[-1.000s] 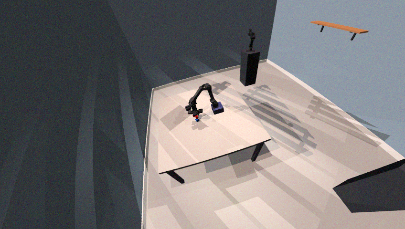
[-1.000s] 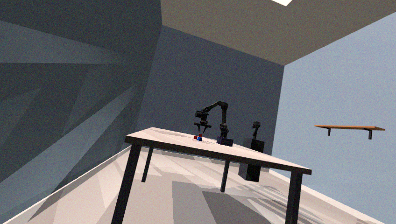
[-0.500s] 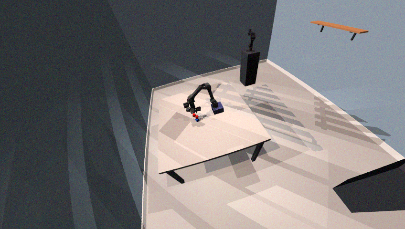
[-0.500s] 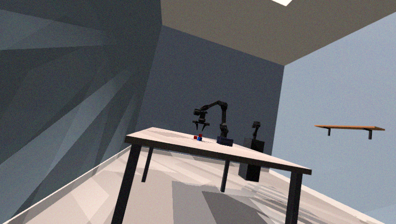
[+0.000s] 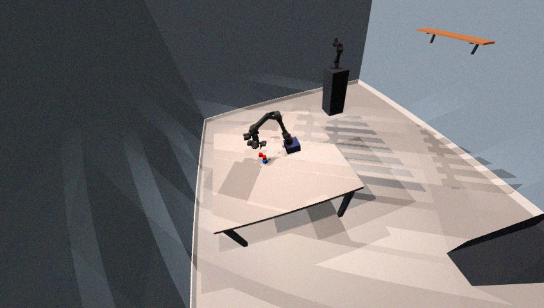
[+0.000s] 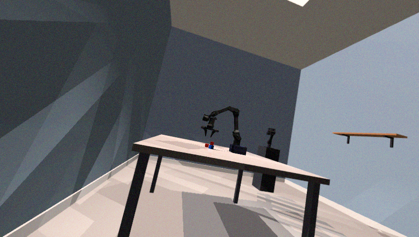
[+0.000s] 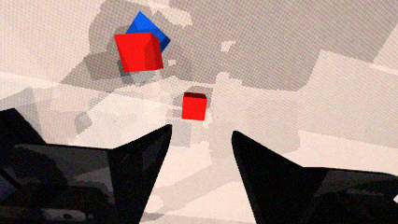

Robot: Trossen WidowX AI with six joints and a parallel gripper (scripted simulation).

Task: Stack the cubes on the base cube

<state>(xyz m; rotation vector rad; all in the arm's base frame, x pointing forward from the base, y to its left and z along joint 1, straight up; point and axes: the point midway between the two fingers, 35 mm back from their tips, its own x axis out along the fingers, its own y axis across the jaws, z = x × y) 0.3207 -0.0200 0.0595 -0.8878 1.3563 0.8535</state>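
The blue cube is 10 cm to the left of my gripper tip, 9 cm below it and 3 cm behind it.
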